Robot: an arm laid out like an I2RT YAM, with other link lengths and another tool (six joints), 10 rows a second.
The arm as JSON. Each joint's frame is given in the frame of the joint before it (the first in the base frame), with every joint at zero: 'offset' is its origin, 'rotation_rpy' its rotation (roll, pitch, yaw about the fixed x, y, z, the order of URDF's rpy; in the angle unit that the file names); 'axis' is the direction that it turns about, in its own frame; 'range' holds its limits. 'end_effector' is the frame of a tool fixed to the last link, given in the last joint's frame.
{
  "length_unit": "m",
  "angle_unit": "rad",
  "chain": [
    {
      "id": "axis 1",
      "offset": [
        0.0,
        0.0,
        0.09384
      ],
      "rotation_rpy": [
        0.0,
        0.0,
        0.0
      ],
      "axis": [
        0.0,
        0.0,
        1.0
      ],
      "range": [
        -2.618,
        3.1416
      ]
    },
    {
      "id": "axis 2",
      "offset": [
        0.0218,
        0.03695,
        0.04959
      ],
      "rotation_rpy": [
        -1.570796,
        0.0,
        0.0
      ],
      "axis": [
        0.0,
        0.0,
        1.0
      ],
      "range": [
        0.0,
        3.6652
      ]
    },
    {
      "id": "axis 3",
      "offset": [
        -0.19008,
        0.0,
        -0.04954
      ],
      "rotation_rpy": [
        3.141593,
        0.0,
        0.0
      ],
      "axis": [
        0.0,
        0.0,
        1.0
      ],
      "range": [
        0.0,
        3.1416
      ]
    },
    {
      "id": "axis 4",
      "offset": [
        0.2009,
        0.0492,
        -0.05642
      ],
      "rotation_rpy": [
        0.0,
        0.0,
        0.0
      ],
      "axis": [
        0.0,
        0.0,
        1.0
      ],
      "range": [
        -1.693,
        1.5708
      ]
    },
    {
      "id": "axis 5",
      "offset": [
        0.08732,
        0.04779,
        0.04
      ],
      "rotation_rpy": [
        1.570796,
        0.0,
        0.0
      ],
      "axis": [
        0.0,
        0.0,
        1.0
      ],
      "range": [
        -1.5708,
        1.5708
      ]
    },
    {
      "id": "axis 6",
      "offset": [
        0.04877,
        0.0,
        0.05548
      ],
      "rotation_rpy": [
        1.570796,
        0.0,
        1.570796
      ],
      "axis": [
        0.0,
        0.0,
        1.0
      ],
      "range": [
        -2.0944,
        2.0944
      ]
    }
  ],
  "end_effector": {
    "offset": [
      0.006,
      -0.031,
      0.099
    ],
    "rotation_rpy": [
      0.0,
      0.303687,
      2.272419
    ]
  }
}
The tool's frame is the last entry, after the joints.
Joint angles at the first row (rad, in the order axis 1, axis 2, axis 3, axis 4, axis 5, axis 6):
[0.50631 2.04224 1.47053 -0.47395 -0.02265 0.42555]
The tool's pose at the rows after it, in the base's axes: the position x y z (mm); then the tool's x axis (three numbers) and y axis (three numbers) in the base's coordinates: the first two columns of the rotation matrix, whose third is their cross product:
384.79, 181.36, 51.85, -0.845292, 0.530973, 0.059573, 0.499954, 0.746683, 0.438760
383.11, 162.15, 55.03, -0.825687, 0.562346, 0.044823, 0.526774, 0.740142, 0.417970
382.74, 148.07, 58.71, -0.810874, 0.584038, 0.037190, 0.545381, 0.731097, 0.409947
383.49, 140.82, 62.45, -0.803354, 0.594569, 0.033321, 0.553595, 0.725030, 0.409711
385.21, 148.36, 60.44, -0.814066, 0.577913, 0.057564, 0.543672, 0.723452, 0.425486
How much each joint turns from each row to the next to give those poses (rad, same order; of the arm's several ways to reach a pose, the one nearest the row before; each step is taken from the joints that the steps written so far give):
[-0.03306 -0.04981 -0.05596 -0.01036 0.02086 -0.00836]
[-0.03141 -0.04205 -0.03586 -0.01873 0.02370 -0.00798]
[-0.02796 -0.03147 -0.02230 -0.01282 0.00882 -0.00708]
[-0.01691 -0.01711 -0.00513 -0.01013 0.00120 -0.00516]
[0.00313 0.02095 0.01878 0.00488 -0.03395 0.00033]

